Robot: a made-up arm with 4 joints.
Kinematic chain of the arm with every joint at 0, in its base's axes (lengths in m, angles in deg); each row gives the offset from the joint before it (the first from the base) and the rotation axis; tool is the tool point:
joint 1: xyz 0 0 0.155 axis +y
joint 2: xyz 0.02 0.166 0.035 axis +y
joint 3: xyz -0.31 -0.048 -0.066 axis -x
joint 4: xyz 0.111 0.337 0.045 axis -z
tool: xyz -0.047 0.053 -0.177
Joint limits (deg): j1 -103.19..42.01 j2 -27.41..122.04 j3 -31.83..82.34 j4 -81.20..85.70
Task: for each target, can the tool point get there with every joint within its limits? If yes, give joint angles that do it. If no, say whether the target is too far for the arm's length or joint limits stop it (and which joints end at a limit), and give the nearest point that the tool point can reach.
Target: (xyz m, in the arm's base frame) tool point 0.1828 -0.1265 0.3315
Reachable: no: joint limits stop it (at a limit: joint 1, joint 2, joint 3, joint 4) | nearest point 0.4141 0.0389 0.3574 | short by 0.286 m
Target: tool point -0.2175 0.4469 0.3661
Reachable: yes | joints 26.56 42.16 -5.77 -64.62
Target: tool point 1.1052 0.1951 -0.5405
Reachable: no: too far | nearest point 0.4272 0.1460 -0.1139 | short by 0.803 m
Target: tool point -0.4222 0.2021 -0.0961
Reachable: yes | joints 31.11 3.22 60.42 19.98
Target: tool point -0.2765 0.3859 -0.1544
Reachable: yes | joints -2.44 11.78 31.94 10.96
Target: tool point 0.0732 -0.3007 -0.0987
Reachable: no: joint limits stop it (at a limit: joint 3, joint 4) | nearest point 0.1161 0.0270 -0.2476 | short by 0.362 m
